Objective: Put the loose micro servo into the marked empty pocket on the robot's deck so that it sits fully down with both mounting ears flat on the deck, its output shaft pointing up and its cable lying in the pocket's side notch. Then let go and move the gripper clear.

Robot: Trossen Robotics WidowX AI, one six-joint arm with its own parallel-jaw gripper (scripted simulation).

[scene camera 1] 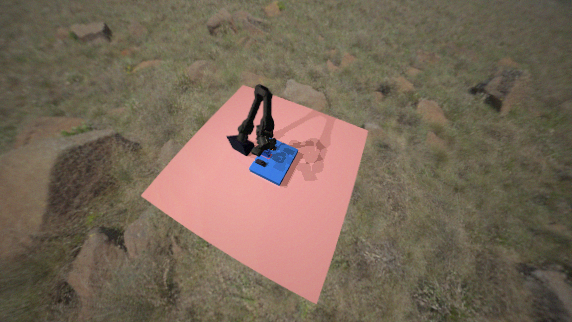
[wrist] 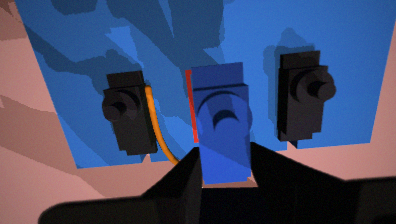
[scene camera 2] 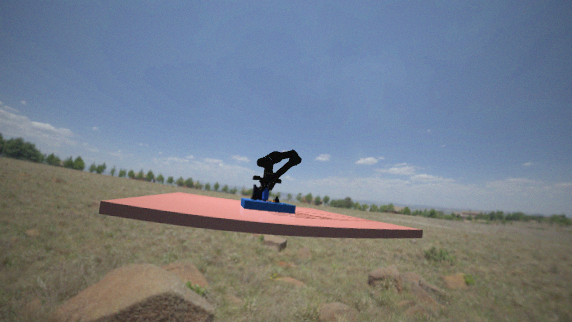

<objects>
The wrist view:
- my gripper: 223,151
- blue micro servo: 221,98
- blue deck: 73,52
</objects>
